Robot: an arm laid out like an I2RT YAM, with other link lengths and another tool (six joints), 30 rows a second.
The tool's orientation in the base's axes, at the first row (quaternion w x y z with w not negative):
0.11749 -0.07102 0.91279 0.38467
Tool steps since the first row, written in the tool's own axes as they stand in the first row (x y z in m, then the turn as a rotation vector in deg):
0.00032 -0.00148 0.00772 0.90 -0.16 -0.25
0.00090 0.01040 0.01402 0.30 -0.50 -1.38
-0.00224 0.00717 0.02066 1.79 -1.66 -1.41
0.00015 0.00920 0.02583 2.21 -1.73 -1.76
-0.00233 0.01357 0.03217 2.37 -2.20 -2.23
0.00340 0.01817 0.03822 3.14 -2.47 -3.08
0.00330 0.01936 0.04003 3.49 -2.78 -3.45
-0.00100 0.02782 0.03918 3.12 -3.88 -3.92
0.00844 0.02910 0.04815 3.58 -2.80 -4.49
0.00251 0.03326 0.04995 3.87 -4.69 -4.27
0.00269 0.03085 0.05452 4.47 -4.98 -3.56
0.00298 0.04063 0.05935 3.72 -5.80 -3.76
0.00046 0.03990 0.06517 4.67 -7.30 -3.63
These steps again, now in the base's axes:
0.00125 0.00451 -0.00632 -0.87 -0.33 -0.18
-0.00091 0.01726 -0.00260 -0.40 -1.35 0.51
0.00388 0.01992 -0.00846 -1.58 -2.24 -0.67
0.00196 0.02495 -0.01121 -2.03 -2.55 -0.59
0.00440 0.03264 -0.01183 -2.15 -3.22 -0.64
-0.00116 0.03995 -0.01431 -2.97 -4.05 -0.45
-0.00104 0.04208 -0.01469 -3.30 -4.55 -0.51
0.00110 0.04751 -0.00716 -2.78 -5.63 -0.85
-0.00683 0.05448 -0.01489 -3.55 -5.31 0.15
-0.00175 0.05889 -0.01166 -3.37 -6.48 -1.37
-0.00066 0.06050 -0.01645 -3.77 -6.19 -2.21
-0.00232 0.07075 -0.01310 -2.90 -6.87 -2.43
0.00119 0.07452 -0.01685 -3.47 -7.86 -3.81

